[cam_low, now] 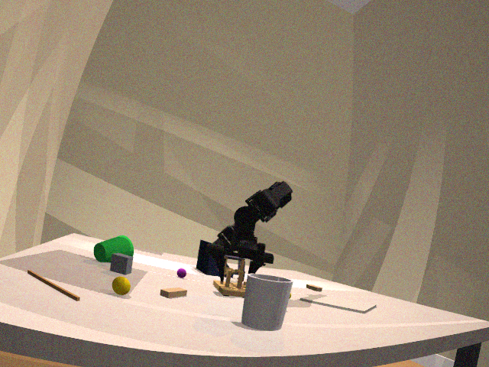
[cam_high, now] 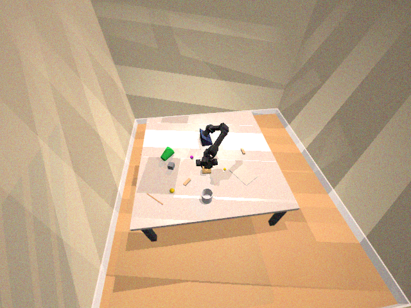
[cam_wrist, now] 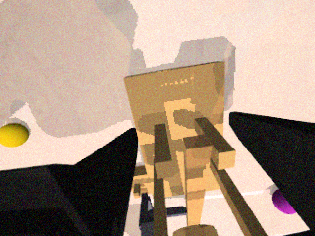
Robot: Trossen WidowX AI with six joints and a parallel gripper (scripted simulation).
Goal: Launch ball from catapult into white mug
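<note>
Now: the purple ball 150 mm behind my gripper tip, 130 mm to the right of it and 20 mm below it. The rest, counted from my gripper tip: white mug 290 mm ahead, 20 mm to the right; then wooden catapult 70 mm behind, 20 mm to the left, 20 mm above; then small yellow ball 170 mm to the left, 20 mm below, 10 mm ahead.
</note>
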